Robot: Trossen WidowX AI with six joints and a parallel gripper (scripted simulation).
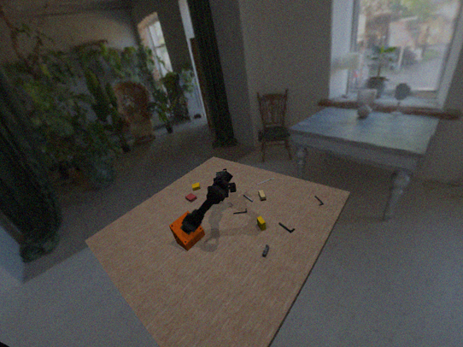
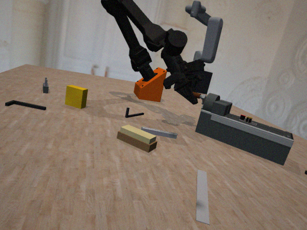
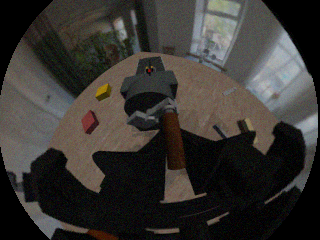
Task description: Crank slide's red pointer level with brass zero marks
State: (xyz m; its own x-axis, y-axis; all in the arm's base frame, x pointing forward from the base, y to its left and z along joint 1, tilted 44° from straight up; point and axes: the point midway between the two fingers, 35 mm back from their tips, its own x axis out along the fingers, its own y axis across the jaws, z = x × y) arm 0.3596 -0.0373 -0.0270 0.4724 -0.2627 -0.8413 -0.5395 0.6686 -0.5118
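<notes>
Right now the red pointer is 110 mm ahead of my gripper tip and 100 mm to the left of it. The rest, counted from my gripper tip: tan-and-brown block: 230 mm to the right, 120 mm ahead, 70 mm below; brown crank handle: 30 mm above, 10 mm to the right, 10 mm behind; grey bar: 150 mm to the right, 80 mm below, 70 mm ahead.
</notes>
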